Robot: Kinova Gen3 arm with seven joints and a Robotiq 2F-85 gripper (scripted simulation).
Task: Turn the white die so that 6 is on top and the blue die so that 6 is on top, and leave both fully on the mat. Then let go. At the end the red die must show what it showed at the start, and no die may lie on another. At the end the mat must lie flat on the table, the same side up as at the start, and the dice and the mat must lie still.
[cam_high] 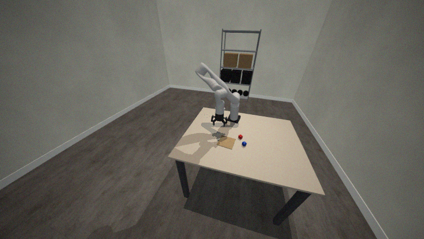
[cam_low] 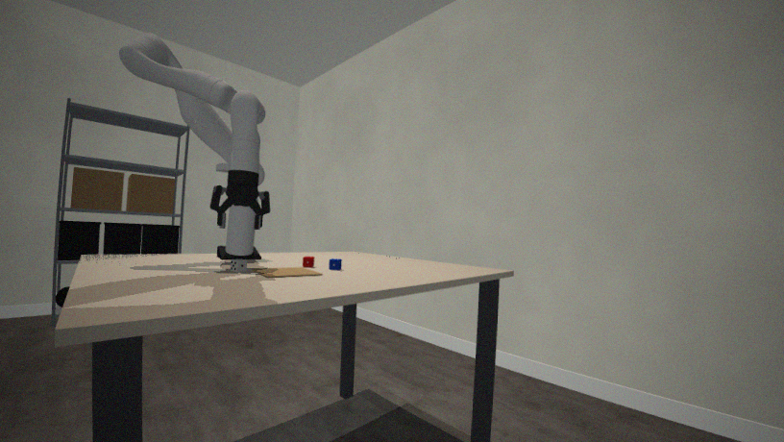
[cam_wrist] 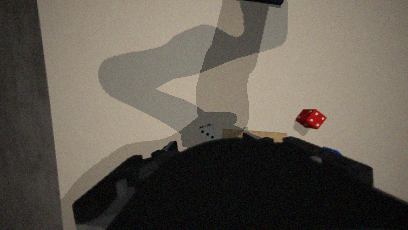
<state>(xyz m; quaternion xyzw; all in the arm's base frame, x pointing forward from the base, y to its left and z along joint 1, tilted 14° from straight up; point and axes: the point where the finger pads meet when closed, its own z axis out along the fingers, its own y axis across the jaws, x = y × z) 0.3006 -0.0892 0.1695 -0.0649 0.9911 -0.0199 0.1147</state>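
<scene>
Right now the white die is 100 mm below my hand. Also, from my hand: tan mat 70 mm ahead, 100 mm to the left, 110 mm below; then blue die 50 mm ahead, 260 mm to the left, 100 mm below; then red die 30 mm behind, 210 mm to the left, 100 mm below.
</scene>
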